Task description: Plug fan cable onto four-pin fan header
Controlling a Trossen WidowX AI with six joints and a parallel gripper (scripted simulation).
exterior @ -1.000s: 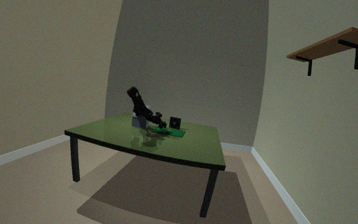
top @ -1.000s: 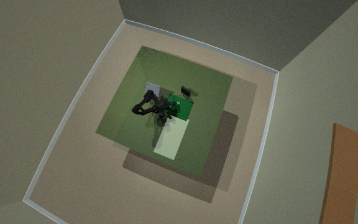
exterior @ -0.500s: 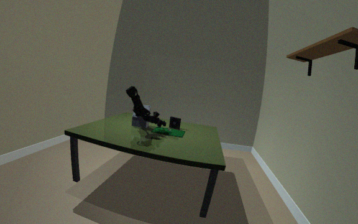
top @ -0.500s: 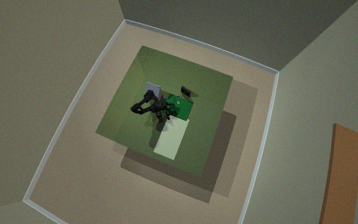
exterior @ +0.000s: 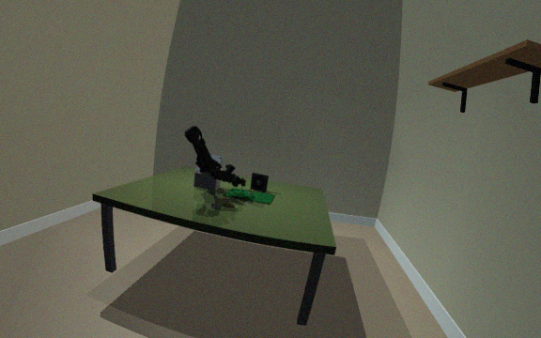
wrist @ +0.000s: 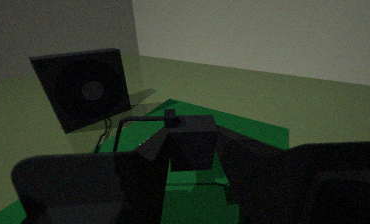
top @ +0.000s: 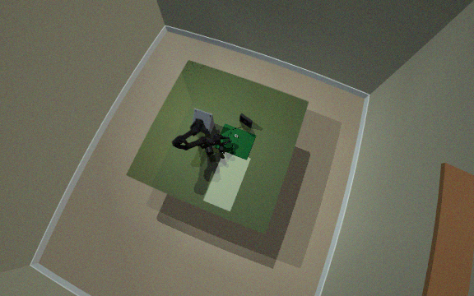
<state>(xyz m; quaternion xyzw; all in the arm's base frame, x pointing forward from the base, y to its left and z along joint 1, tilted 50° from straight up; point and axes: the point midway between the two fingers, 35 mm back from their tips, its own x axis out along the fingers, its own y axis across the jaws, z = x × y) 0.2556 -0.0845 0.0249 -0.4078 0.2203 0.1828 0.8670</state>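
My gripper tip is 50 mm short of the green board, 30 mm to the right of it and 110 mm above it. The rest, counted from my gripper tip: four-pin header 40 mm ahead, 80 mm to the left, 100 mm below; then black fan 80 mm ahead, 210 mm to the left, 40 mm below; then dark plug 10 mm below.
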